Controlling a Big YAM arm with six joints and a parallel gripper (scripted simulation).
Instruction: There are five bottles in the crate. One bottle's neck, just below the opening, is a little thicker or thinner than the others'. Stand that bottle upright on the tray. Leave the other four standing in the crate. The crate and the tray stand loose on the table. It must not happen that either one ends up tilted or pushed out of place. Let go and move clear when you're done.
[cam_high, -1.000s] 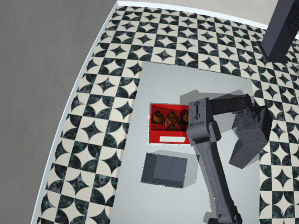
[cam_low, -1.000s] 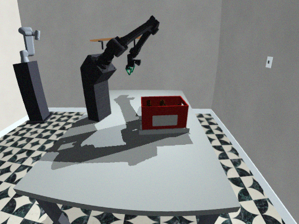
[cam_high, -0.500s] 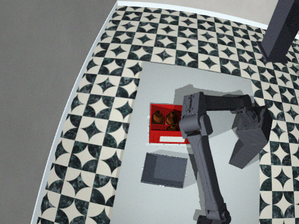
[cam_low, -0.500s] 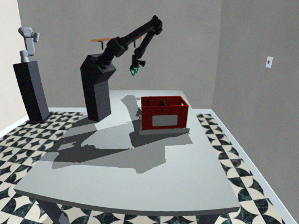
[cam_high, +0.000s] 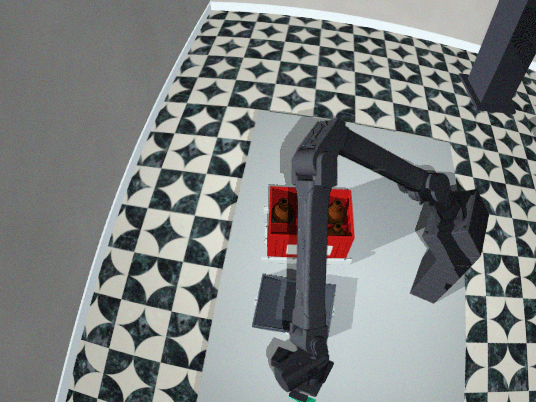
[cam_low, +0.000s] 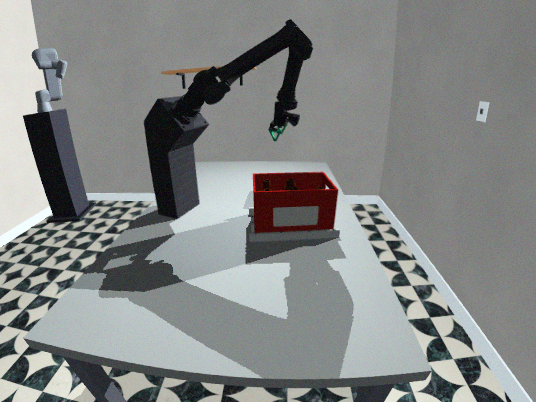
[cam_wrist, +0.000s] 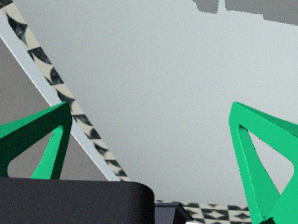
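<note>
My hand is 630 mm to the left of the glass bottle, 140 mm above it and 60 mm past it. The rest, counted from my hand: crate (590 mm to the right, 140 mm below, 60 mm behind); dark grey tray (320 mm to the right, 210 mm below).
</note>
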